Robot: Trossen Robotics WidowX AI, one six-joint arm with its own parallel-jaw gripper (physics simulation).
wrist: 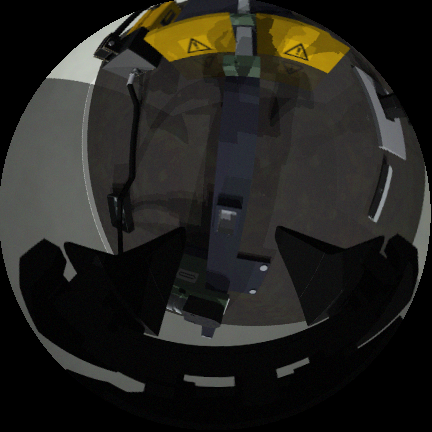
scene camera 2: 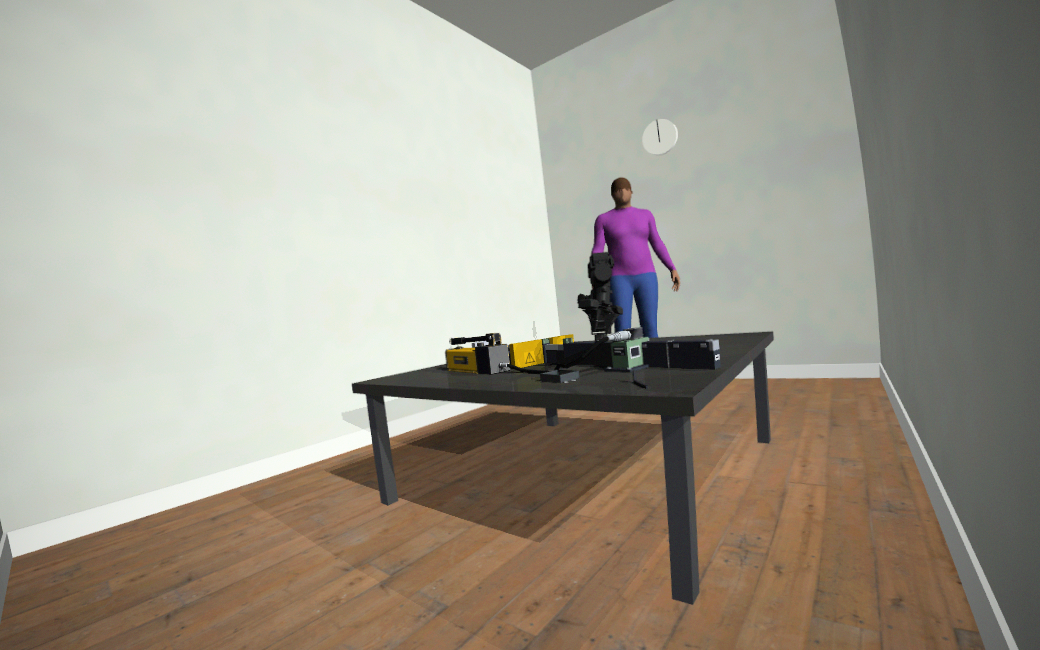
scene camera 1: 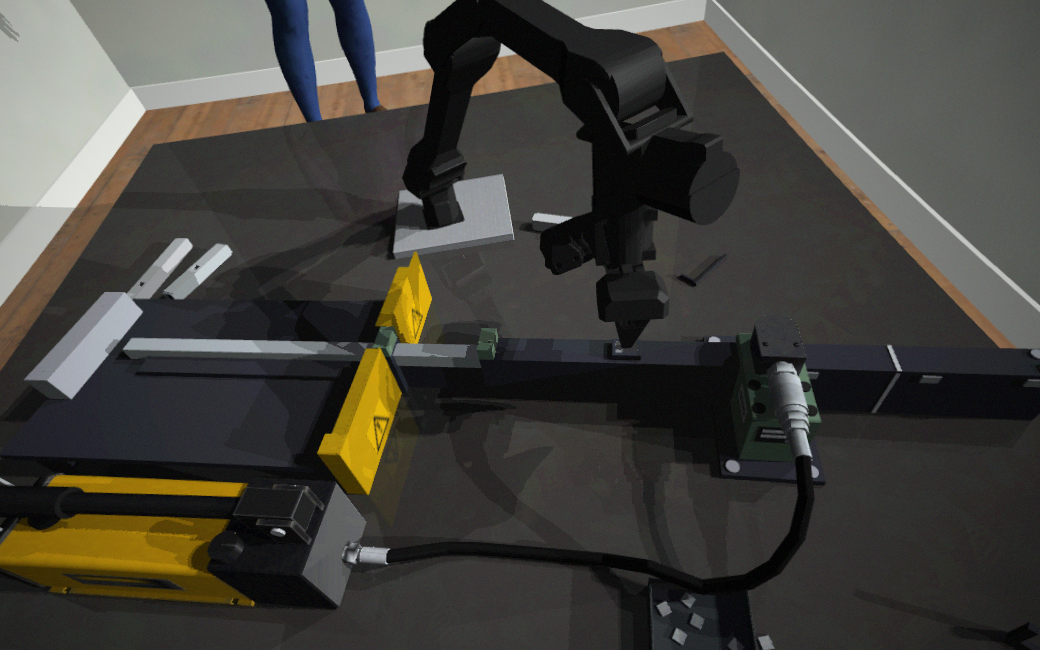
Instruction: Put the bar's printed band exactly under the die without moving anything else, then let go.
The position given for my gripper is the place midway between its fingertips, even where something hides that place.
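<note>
My gripper (scene camera 1: 622,326) is open and holds nothing, and I see it also in the wrist view (wrist: 231,232) and in scene camera 2 (scene camera 2: 600,332). There is a pale bar (scene camera 1: 137,348). There is a yellow and black box (scene camera 1: 274,540) as well, and that box appears again in the wrist view (wrist: 121,55) and in scene camera 2 (scene camera 2: 485,359).
</note>
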